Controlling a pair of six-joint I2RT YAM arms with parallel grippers.
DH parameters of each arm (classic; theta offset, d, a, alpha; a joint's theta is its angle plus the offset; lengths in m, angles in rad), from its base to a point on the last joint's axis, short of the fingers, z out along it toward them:
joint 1: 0 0.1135 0.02 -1.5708
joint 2: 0 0 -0.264 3.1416
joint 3: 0.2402 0 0.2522 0
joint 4: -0.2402 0 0.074 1.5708
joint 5: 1.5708 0 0 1.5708
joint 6: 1.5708 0.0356 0 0
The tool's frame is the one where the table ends.
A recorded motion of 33 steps. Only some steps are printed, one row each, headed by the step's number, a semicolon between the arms.
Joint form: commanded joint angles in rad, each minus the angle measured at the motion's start. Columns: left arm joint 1, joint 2, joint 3, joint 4, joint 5, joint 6; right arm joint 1, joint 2, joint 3, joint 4, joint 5, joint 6.
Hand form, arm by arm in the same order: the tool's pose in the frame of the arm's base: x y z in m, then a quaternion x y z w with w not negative. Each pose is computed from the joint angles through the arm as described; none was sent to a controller.
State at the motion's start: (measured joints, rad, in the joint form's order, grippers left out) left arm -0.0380 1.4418 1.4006 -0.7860 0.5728 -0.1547; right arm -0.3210 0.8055 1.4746 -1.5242 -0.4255 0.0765
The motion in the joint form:
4: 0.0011 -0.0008 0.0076 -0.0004 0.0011 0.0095; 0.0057 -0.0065 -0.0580 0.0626 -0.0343 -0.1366
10: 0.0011 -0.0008 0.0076 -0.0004 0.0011 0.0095; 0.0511 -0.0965 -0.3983 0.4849 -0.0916 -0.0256
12: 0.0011 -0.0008 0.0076 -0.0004 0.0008 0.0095; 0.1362 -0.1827 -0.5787 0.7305 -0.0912 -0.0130
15: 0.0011 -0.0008 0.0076 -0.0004 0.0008 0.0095; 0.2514 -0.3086 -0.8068 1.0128 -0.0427 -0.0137
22: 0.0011 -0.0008 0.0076 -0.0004 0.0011 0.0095; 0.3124 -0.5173 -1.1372 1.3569 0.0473 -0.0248
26: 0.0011 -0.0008 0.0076 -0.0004 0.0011 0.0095; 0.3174 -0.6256 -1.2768 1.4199 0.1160 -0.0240
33: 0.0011 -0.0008 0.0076 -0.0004 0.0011 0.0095; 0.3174 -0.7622 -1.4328 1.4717 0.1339 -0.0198
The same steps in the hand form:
4: 0.3026 -0.0305 0.3513 0.05544 0.89649 -0.29420 0.32661; 0.0726 -0.0071 0.4143 0.03548 0.91301 0.14467 0.37977
10: 0.3026 -0.0305 0.3513 0.05544 0.89649 -0.29420 0.32661; 0.1096 -0.0121 0.3640 0.02943 0.87733 0.18302 0.44264
12: 0.3027 -0.0305 0.3513 0.05539 0.89653 -0.29406 0.32664; 0.1176 -0.0041 0.3391 -0.02349 0.84598 0.19128 0.49717
15: 0.3027 -0.0305 0.3513 0.05539 0.89653 -0.29406 0.32664; 0.1196 0.0078 0.3048 -0.08101 0.80153 0.18754 0.56198
22: 0.3026 -0.0305 0.3513 0.05544 0.89649 -0.29420 0.32661; 0.1150 0.0122 0.2479 -0.10264 0.73771 0.15456 0.64913
26: 0.3026 -0.0305 0.3513 0.05544 0.89649 -0.29420 0.32661; 0.1117 0.0104 0.2158 -0.08371 0.73081 0.12989 0.66486
33: 0.3026 -0.0305 0.3513 0.05544 0.89649 -0.29420 0.32661; 0.1093 0.0098 0.1787 -0.07822 0.72092 0.12350 0.67742

